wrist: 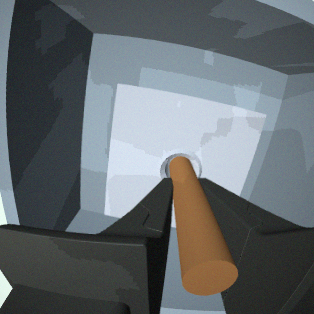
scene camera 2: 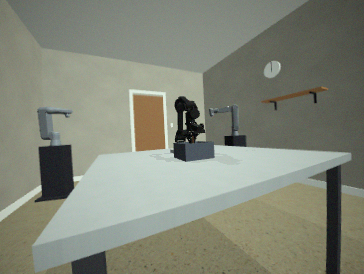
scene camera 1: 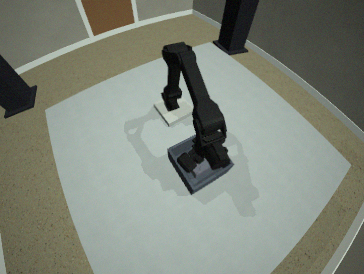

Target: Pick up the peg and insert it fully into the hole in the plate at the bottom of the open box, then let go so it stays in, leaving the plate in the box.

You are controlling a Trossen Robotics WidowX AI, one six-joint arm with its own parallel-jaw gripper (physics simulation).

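Frame: origin at the arm's base, x ahead, y left, z up, level; metres.
Where they show: gripper, between the fingertips: (wrist: 183, 185) (scene camera 1: 199, 158); arm's base, origin of its link: (scene camera 1: 171, 105).
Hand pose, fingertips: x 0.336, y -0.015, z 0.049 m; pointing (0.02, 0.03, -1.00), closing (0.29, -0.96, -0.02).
Things, the pixels of their centre, and the offset from my fingertips. "spot": a spot on its surface instead. Level surfaces: height alone.
- orange-brown peg, middle of its body: (wrist: 188, 198) 0.004 m ahead, 0.001 m left, 0.019 m up
- ringed hole, a spot on its surface: (wrist: 198, 162) spot: 0.009 m ahead, 0.008 m right, 0.018 m down
- pale square plate, middle of its body: (wrist: 176, 157) (scene camera 1: 198, 162) 0.000 m ahead, 0.001 m left, 0.044 m down
- dark blue-grey box, middle of its body: (wrist: 177, 164) (scene camera 1: 199, 161) (scene camera 2: 192, 150) 0.000 m ahead, 0.001 m left, 0.030 m down
- pale table, height of its surface: 0.078 m down
The orange-brown peg (wrist: 201, 230) is held between the fingers of my gripper (wrist: 183, 185) (scene camera 1: 201, 162), which is shut on it, inside the open box. The peg's far end overlaps the ringed hole (wrist: 198, 162) in the wrist view and hides much of it; whether the tip has entered the hole cannot be told. The pale square plate (wrist: 145, 117) (scene camera 1: 202, 169) lies on the bottom of the dark blue-grey box (wrist: 42, 120) (scene camera 1: 212, 182) (scene camera 2: 194, 151). The gripper hides part of the plate in scene camera 1.
The box walls stand around my fingers on all sides. The arm's base stands on a white slab (scene camera 1: 171, 120) behind the box, on the pale table (scene camera 1: 125, 215) (scene camera 2: 150, 185). Two grey arms (scene camera 2: 46, 125) (scene camera 2: 235, 120) stand on dark pedestals beyond the table.
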